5 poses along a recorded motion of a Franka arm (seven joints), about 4.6 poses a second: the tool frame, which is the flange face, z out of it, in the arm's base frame.
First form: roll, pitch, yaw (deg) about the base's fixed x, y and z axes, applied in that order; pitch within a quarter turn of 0, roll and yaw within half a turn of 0; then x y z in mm.
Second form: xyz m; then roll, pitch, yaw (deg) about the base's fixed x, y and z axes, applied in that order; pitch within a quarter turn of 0, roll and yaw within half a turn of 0. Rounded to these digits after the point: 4 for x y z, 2 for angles.
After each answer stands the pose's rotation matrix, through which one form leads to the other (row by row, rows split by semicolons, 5 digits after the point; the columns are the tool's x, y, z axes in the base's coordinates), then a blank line. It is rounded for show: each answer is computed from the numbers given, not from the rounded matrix.
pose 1, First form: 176.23 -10.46 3.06 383.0 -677.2 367.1
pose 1, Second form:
0.3830 -0.6772 0.3671 176.23 -10.46 3.06
0.98198 0.04135 0.18441; 0.05249 -0.99705 -0.05599; 0.18155 0.06466 -0.98125

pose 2, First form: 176.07 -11.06 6.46 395.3 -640.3 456.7
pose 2, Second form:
0.3953 -0.6403 0.4567 176.07 -11.06 6.46
0.97520 0.09918 0.19788; 0.11042 -0.99279 -0.04657; 0.19184 0.06726 -0.97912

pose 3, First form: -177.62 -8.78 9.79 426.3 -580.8 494.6
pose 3, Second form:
0.4263 -0.5808 0.4946 -177.62 -8.78 9.79
0.97389 0.17614 0.14323; 0.16804 -0.98351 0.06685; 0.15264 -0.04104 -0.98743

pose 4, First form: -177.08 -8.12 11.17 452.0 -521.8 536.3
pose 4, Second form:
0.4520 -0.5218 0.5363 -177.08 -8.12 11.17
0.97122 0.20053 0.12852; 0.19178 -0.97839 0.07730; 0.14125 -0.05043 -0.98869

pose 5, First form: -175.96 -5.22 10.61 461.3 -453.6 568.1
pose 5, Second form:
0.4613 -0.4536 0.5681 -175.96 -5.22 10.61
0.97883 0.18997 0.07623; 0.18336 -0.97928 0.08596; 0.09098 -0.07016 -0.99338

